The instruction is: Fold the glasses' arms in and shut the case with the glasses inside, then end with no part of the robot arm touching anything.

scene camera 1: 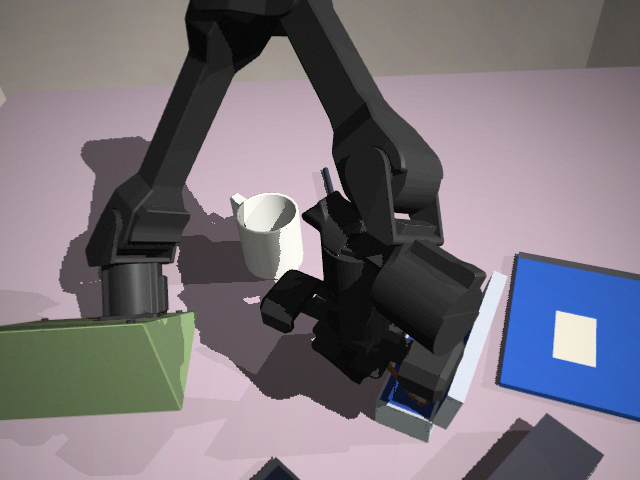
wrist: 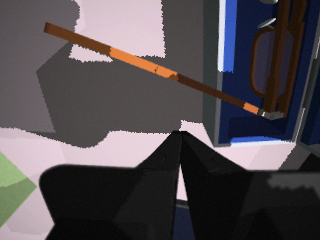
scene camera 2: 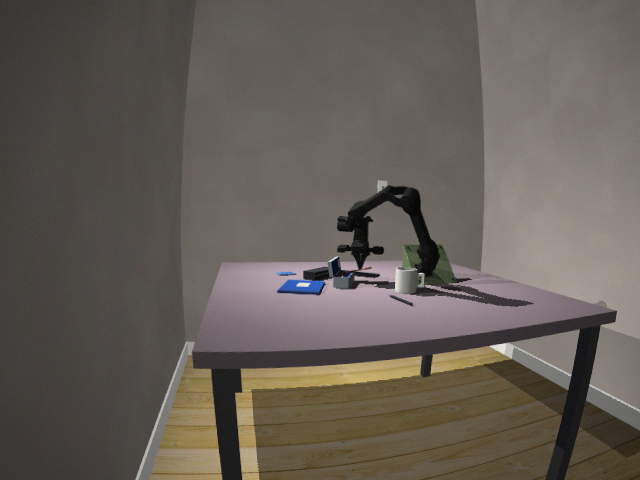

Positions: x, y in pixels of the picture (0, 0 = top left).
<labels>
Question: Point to a white mug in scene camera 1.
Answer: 268, 255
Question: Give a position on a glasses case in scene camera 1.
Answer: At 395, 409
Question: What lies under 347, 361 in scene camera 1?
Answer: My gripper.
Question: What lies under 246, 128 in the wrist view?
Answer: A glasses case.
</labels>
